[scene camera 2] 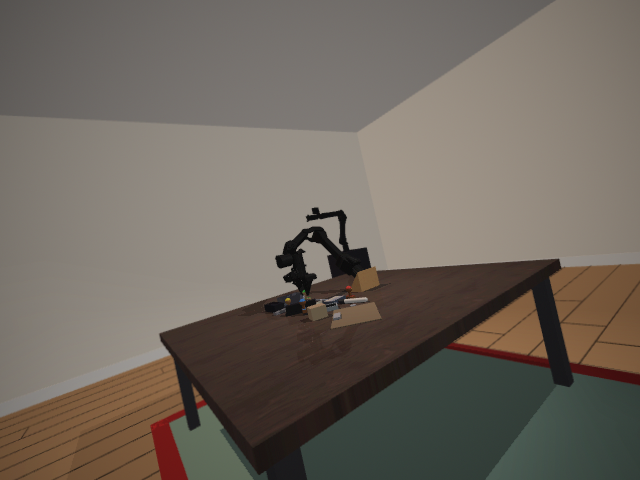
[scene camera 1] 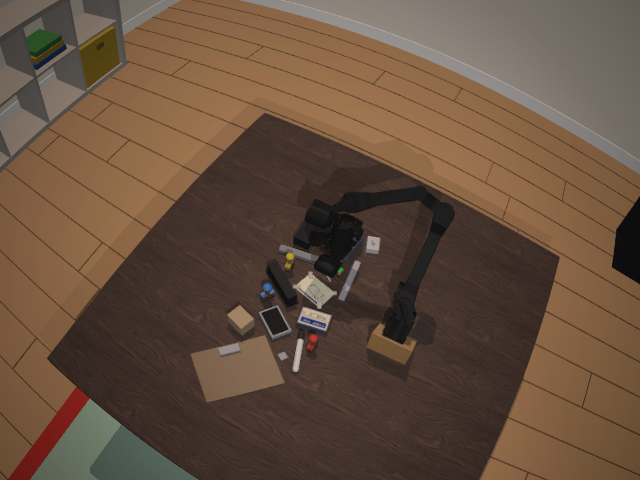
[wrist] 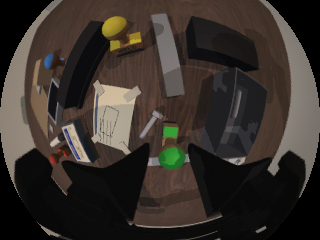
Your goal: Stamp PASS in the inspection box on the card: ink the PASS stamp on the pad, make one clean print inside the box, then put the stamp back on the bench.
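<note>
Yellow stamp (wrist: 115, 28), visible. Dark bin (wrist: 238, 102), green-knobbed stamp (wrist: 171, 156). Brown sheet (scene camera 1: 234, 369) (scene camera 2: 368, 312). My gripper (scene camera 1: 336, 265) (wrist: 169, 147).
</note>
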